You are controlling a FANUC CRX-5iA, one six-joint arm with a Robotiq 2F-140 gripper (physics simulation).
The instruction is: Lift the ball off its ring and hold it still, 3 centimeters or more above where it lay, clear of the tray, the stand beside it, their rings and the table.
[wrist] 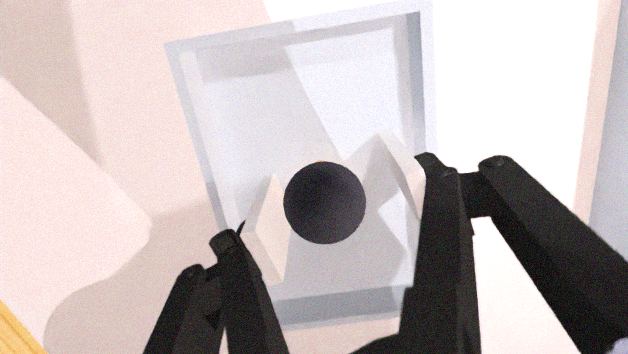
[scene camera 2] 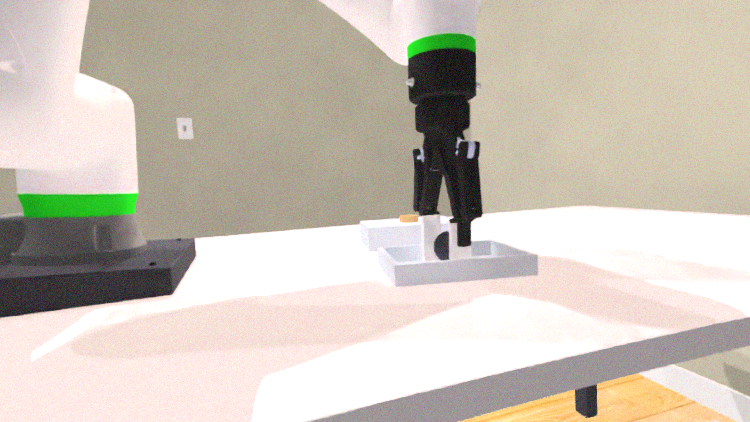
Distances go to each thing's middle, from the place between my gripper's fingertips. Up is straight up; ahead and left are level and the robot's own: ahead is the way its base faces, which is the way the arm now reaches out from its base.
My gripper is now 10 mm to the left of the pale grey tray (scene camera 2: 490,259), 10 mm below it and 10 mm short of it. From my hand the other things lie so: white stand (scene camera 2: 407,230) (230 mm to the left, 20 mm above).
